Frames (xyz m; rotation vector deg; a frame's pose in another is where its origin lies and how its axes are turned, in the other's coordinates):
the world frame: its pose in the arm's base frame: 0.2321 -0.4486 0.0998 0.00 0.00 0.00
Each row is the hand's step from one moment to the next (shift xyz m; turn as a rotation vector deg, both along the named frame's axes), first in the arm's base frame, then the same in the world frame.
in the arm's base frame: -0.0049 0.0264 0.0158 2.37 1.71 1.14
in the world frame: -0.0049 0.0264 0.0158 2.37 1.71 1.14
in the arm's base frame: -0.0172 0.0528 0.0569 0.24 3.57 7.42
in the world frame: -0.0172 0.0528 0.0569 0.24 3.57 7.42
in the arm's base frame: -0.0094 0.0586 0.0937 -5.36 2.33 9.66
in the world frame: -0.0094 0.0586 0.0937 -5.36 2.33 9.66
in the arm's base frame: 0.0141 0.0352 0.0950 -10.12 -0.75 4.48
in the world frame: 0.0141 0.0352 0.0950 -10.12 -0.75 4.48
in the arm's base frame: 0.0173 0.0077 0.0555 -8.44 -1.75 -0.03
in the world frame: 0.0173 0.0077 0.0555 -8.44 -1.75 -0.03
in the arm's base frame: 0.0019 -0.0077 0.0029 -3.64 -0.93 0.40
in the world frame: 0.0019 -0.0077 0.0029 -3.64 -0.93 0.40
